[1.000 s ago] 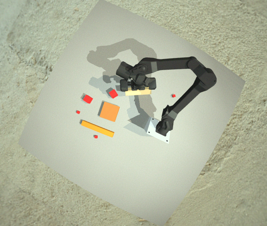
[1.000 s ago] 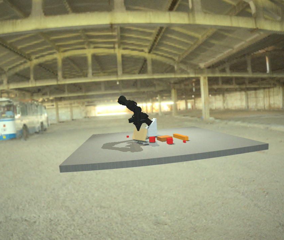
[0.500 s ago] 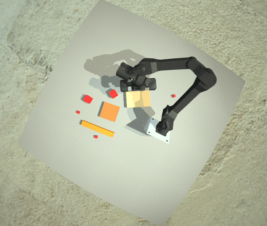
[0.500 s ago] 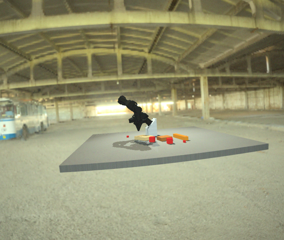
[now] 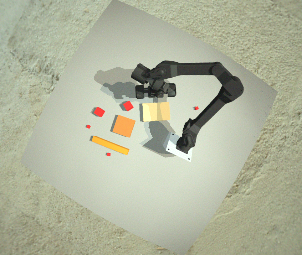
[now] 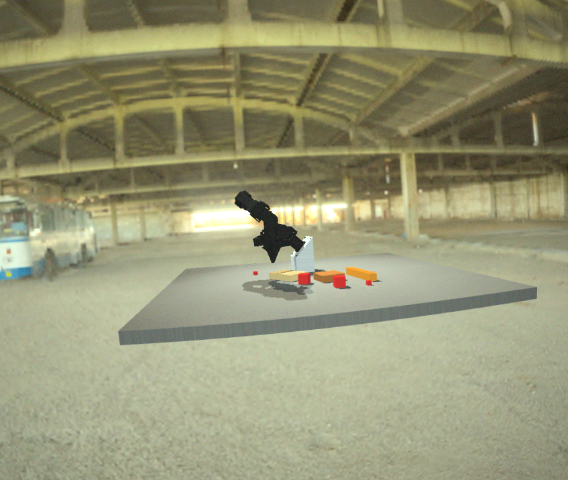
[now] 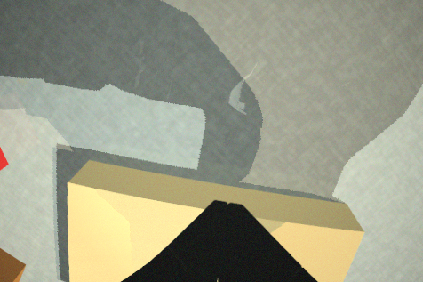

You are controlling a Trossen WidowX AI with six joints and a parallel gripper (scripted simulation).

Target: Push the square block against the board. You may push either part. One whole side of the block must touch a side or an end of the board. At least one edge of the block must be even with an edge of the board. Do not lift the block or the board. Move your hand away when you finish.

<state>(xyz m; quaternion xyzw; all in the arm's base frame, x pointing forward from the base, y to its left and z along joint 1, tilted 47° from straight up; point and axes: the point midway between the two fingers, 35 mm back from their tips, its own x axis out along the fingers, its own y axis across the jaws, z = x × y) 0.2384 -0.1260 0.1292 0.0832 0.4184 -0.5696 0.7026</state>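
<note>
My gripper tip is now 9 cm short of the orange square block, 22 cm to the right of it and 7 cm above it. From my gripper tip the other things lie so: pale yellow block 4 cm behind, 7 cm to the left, 7 cm below; then long orange board 11 cm ahead, 36 cm to the left, 7 cm below.
</note>
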